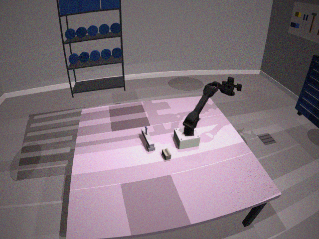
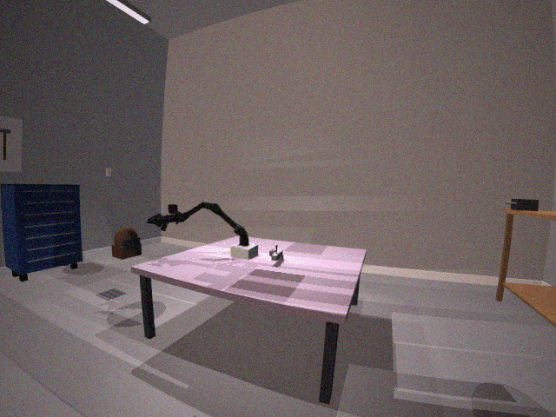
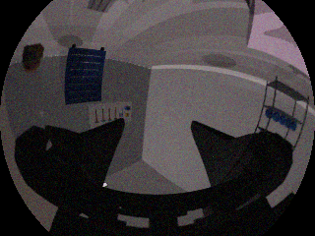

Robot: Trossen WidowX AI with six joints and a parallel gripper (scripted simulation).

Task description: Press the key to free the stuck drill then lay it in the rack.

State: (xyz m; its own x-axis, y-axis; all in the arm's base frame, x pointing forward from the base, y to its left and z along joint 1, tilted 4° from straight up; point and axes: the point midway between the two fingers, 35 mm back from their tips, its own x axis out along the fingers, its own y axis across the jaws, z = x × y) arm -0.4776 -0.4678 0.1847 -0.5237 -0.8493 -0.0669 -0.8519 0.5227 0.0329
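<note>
Now: the key 790 mm ahead of my gripper tip, 490 mm to the left of it and 160 mm below it. Round my gripper tip: grey rack (660 mm ahead, 650 mm to the left, 230 mm below); drill (780 mm ahead, 540 mm to the left, 200 mm below).
</note>
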